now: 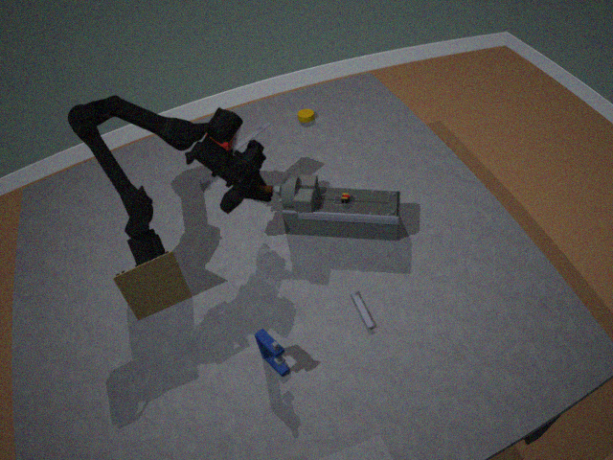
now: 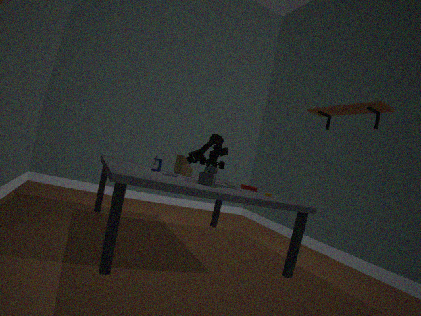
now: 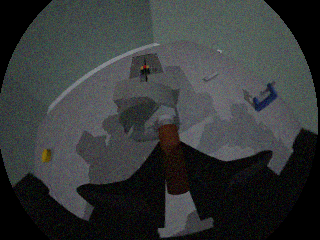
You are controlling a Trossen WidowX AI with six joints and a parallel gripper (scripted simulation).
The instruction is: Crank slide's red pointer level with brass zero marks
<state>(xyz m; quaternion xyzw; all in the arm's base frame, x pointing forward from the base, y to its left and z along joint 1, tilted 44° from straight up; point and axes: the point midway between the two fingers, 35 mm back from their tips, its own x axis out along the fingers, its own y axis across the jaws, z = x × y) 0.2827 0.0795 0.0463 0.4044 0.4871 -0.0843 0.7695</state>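
Right now the brown crank handle is 1 cm behind my gripper tip, 1 cm to the left of it and 3 cm above it. The rest, counted from my gripper tip: grey bar 8 cm ahead, 31 cm to the right, 8 cm below; red pointer 15 cm ahead, 7 cm to the right; small grey block 13 cm behind, 24 cm to the left, 8 cm below.
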